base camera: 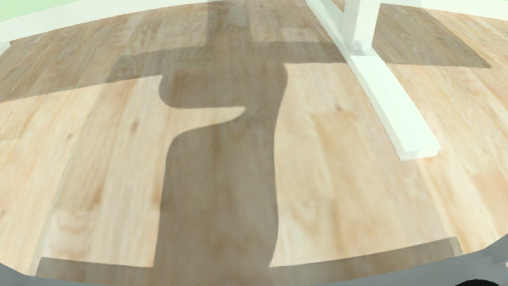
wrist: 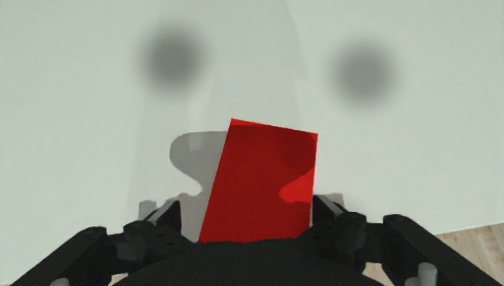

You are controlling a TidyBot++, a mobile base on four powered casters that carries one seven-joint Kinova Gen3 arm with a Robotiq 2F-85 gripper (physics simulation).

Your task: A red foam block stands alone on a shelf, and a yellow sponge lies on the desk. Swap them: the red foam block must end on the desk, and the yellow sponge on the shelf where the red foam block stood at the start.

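Places are measured from the arm's base along level axes (x ahead, y right, z down), in centimetres.
Pixels of known places: gripper, fingertip midpoint: (wrist: 246,212).
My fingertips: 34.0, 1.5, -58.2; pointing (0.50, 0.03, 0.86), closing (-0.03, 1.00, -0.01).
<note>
Behind a point stands the place of what it marks, as x, y, z.
The red foam block (wrist: 260,175) @[35.9, 2.5, -59.9] lies on the white desk top (wrist: 75,125) @[43.2, -13.6, -55.4] in the wrist view, turned a little against the gripper. Its near end is hidden behind the gripper's dark body. My gripper (wrist: 246,212) @[34.0, 1.5, -58.2] is open, with one finger on each side of the block. There is a gap on the left, and the right finger is close to the block's right side. Whether that finger touches the block I cannot tell. The yellow sponge and the shelf do not show in either view.
The desk's edge shows at the lower right of the wrist view, with wooden floor (wrist: 480,245) @[27.7, 107.4, 39.6] beyond it. In the base camera, a white desk leg and its foot (base camera: 395,110) stand on the floor at the right. A pale wall base runs along the back.
</note>
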